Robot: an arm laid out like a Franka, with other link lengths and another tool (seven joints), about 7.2 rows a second.
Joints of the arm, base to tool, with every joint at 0 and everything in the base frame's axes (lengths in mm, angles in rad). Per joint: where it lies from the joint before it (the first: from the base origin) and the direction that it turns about. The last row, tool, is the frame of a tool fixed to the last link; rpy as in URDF.
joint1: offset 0 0 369.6 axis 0 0 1
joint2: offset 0 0 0 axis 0 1 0
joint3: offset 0 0 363.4 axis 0 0 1
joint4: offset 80 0 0 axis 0 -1 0
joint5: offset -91.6 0 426.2 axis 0 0 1
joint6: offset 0 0 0 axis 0 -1 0
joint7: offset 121.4 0 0 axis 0 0 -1
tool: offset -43 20 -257 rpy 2.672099 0 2.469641
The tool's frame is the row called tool.
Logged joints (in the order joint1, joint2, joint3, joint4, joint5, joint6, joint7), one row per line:
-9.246 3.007 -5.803 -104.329 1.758 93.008 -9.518
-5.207 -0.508 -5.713 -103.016 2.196 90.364 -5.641
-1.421 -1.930 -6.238 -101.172 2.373 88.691 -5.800
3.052 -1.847 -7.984 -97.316 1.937 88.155 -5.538
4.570 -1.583 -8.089 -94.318 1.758 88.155 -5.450
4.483 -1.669 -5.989 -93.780 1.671 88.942 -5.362
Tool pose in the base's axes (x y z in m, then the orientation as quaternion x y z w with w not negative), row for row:
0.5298 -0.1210 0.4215 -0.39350 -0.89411 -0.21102 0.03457
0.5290 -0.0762 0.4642 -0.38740 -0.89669 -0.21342 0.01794
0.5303 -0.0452 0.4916 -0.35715 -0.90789 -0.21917 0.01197
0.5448 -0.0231 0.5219 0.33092 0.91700 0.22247 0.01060
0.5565 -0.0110 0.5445 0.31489 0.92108 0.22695 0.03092
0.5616 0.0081 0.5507 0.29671 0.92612 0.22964 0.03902
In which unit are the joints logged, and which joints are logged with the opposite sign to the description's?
The joints are logged in degrees. Opposite sign: none.
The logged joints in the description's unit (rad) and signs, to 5 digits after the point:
-0.16137 0.05248 -0.10128 -1.82088 0.03068 1.62330 -0.16612
-0.09088 -0.00887 -0.09971 -1.79797 0.03833 1.57715 -0.09845
-0.02480 -0.03368 -0.10887 -1.76578 0.04142 1.54795 -0.10123
0.05327 -0.03224 -0.13935 -1.69848 0.03381 1.53860 -0.09666
0.07976 -0.02763 -0.14118 -1.64616 0.03068 1.53860 -0.09512
0.07824 -0.02913 -0.10453 -1.63677 0.02916 1.55233 -0.09358

